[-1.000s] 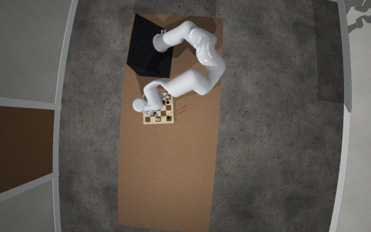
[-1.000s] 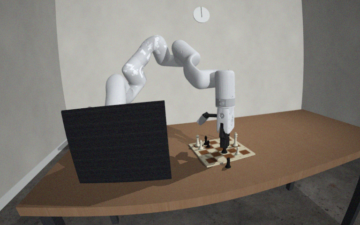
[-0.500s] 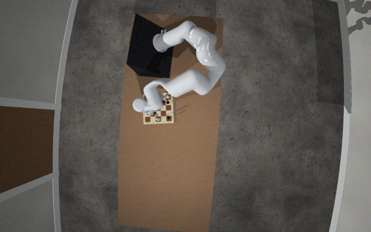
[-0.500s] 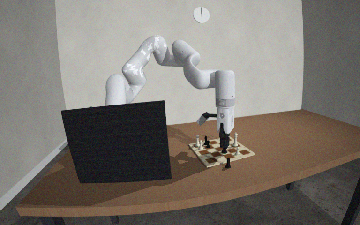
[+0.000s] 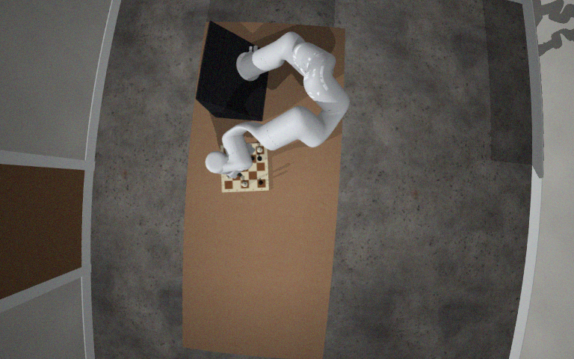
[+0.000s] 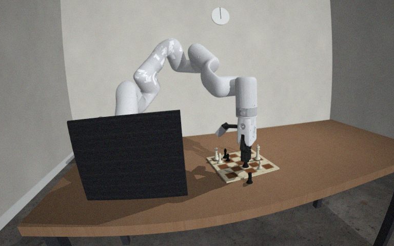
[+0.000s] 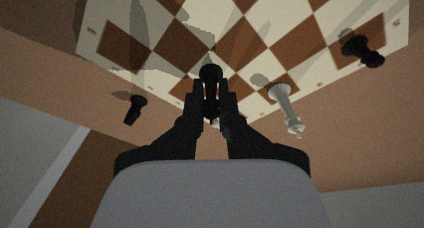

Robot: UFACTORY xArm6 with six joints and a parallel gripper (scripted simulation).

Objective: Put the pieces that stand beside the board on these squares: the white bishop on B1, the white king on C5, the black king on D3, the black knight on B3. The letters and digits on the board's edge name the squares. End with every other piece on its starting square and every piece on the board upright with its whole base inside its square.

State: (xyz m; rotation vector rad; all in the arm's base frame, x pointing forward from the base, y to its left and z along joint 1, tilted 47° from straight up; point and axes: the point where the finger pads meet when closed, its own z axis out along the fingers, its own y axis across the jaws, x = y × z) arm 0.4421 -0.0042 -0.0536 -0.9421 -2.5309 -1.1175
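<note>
Right now the black king is 1 cm below my hand. Round my hand: white king 7 cm ahead, 5 cm to the left, 2 cm below; chessboard 4 cm to the left, 5 cm below; white pawn 4 cm ahead, 3 cm to the right, 3 cm below.
</note>
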